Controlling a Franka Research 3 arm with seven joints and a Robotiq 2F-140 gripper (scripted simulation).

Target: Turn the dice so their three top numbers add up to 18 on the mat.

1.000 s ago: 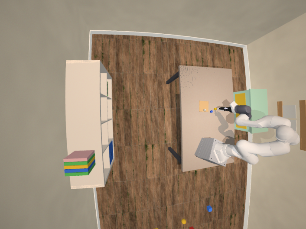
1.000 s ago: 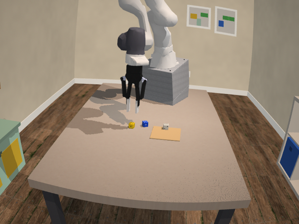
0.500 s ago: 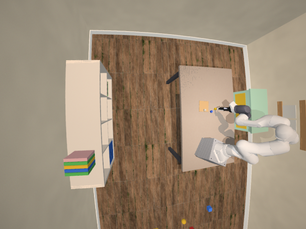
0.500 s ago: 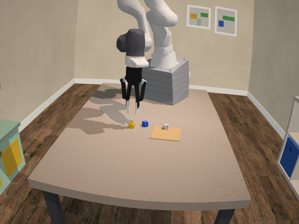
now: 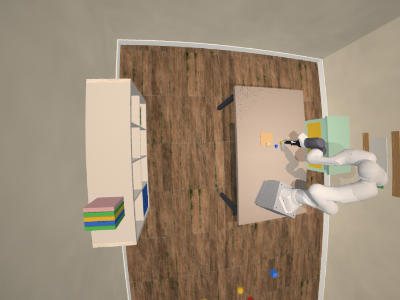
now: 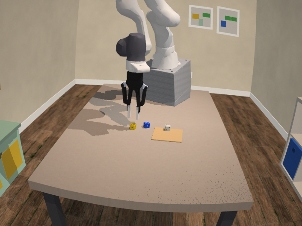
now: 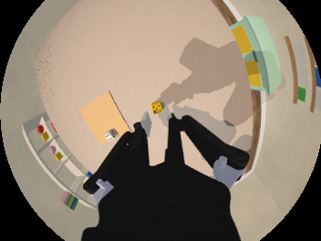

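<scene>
Now: the yellow die 80 mm below my hand. From my hand the other things lie so: blue die 80 mm below, 70 mm to the left, 20 mm behind; white die 170 mm to the left, 70 mm below, 30 mm ahead; mat 160 mm to the left, 90 mm below, 80 mm ahead.
</scene>
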